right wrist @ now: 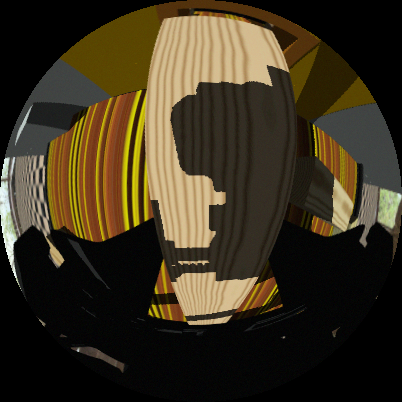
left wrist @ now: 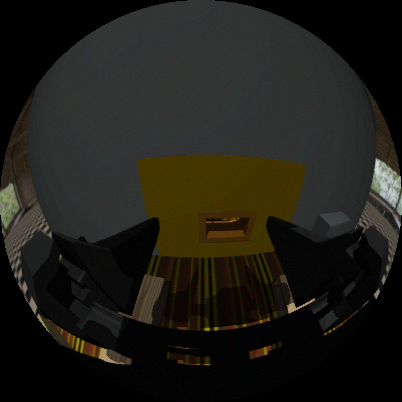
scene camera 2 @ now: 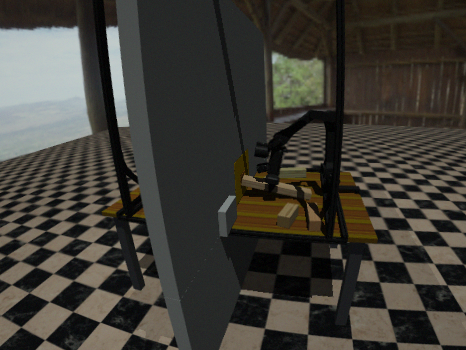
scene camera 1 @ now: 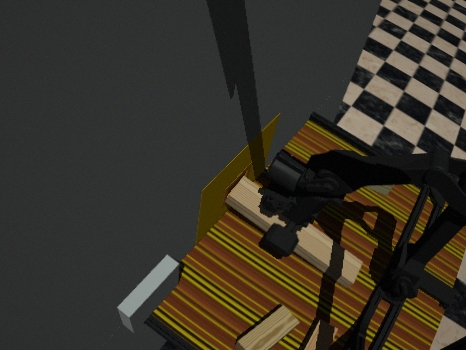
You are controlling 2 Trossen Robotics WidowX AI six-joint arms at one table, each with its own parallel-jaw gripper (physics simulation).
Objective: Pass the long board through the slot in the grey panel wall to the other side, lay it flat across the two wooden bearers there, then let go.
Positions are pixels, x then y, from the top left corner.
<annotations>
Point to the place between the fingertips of the right gripper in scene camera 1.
282, 229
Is the left gripper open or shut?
Open.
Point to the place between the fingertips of the left gripper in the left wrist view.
214, 222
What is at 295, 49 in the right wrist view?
A slot.
</annotations>
